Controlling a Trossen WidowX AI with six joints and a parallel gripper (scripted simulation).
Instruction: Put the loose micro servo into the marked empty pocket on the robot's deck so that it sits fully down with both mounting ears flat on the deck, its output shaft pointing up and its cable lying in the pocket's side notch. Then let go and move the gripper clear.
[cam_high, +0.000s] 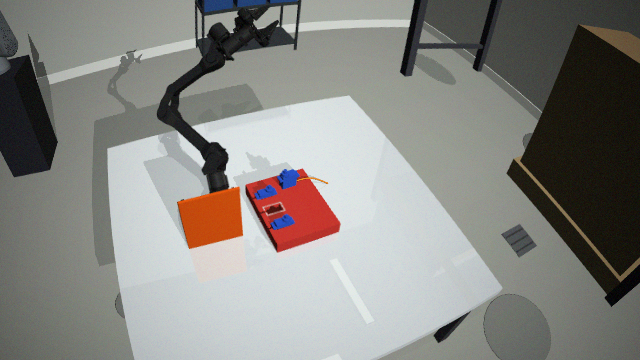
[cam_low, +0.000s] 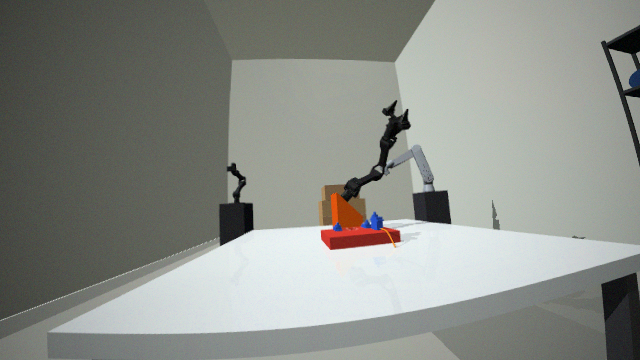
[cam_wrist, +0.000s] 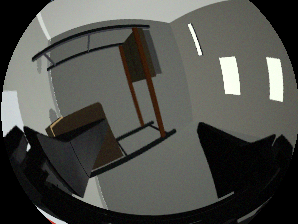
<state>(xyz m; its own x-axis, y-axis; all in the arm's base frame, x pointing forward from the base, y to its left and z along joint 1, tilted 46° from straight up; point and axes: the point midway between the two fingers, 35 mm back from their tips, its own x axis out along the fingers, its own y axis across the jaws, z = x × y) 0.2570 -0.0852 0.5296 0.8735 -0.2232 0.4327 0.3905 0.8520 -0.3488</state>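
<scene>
My gripper tip is 6 cm short of the red deck, 29 cm to the left of it and 64 cm above it.
</scene>
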